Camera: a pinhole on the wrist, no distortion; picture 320 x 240 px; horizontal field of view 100.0 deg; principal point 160.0 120.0 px. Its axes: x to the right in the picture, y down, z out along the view. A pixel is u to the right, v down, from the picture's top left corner.
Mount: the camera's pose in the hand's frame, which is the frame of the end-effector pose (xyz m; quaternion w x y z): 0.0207 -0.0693 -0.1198 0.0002 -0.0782 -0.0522 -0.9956
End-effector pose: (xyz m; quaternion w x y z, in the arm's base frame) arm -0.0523 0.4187 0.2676 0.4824 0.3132 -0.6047 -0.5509
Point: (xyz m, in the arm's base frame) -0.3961 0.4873 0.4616
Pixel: 159 76
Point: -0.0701 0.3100 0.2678
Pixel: 79 79
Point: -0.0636 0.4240 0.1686
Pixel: 236 167
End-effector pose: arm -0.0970 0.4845 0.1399 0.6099 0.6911 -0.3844 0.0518
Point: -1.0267 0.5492 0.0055
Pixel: outside the picture
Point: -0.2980 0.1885 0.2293
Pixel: 173 61
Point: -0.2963 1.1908 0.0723
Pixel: behind the camera
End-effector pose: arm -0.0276 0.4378 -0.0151 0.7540 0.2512 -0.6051 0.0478
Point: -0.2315 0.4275 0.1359
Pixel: 154 63
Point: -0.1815 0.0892 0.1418
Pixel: 130 173
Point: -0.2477 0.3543 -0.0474
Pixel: 217 107
